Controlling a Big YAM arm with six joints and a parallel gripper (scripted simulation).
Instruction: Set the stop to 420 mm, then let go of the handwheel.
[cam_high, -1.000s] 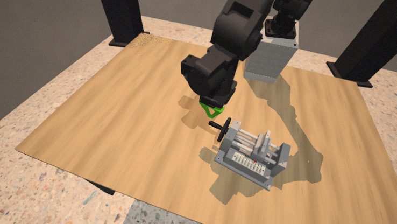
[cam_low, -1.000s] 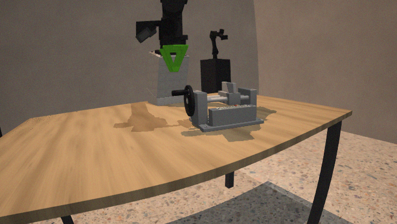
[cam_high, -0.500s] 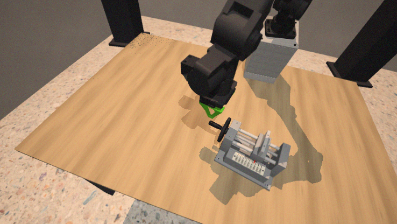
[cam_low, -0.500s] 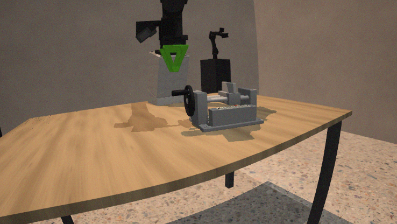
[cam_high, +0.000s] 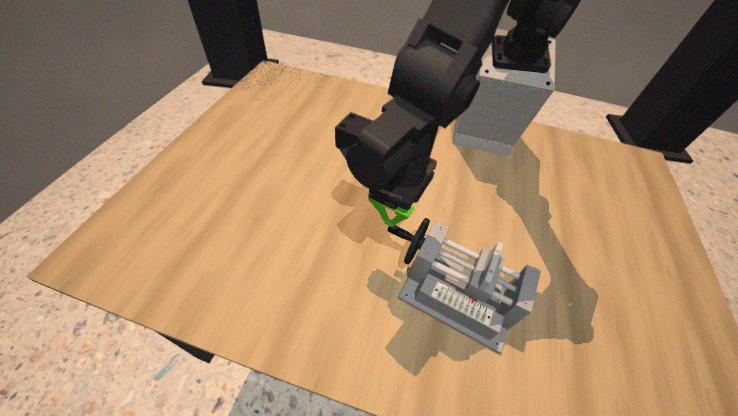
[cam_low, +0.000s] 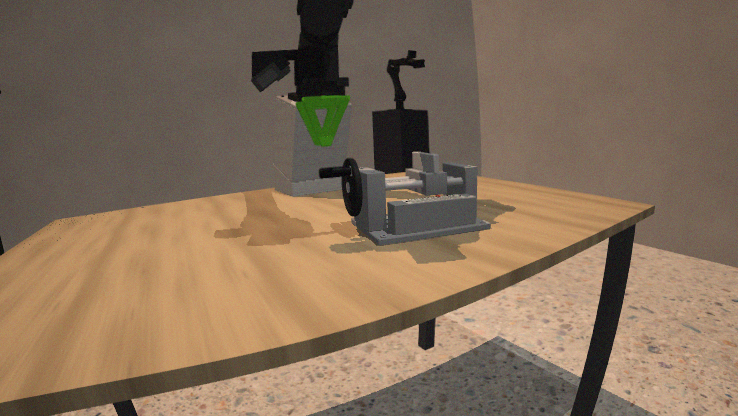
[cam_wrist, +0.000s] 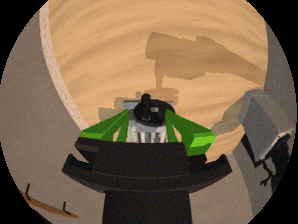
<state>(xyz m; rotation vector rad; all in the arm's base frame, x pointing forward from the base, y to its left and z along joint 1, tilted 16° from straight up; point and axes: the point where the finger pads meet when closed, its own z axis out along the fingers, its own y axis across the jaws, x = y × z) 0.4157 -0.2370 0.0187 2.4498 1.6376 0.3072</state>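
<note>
My hand is 1 cm short of the black handwheel, 3 cm to the right of it and 6 cm above it. The rest, counted from my hand: sliding stop block (6 cm ahead, 17 cm to the left, 6 cm below).
</note>
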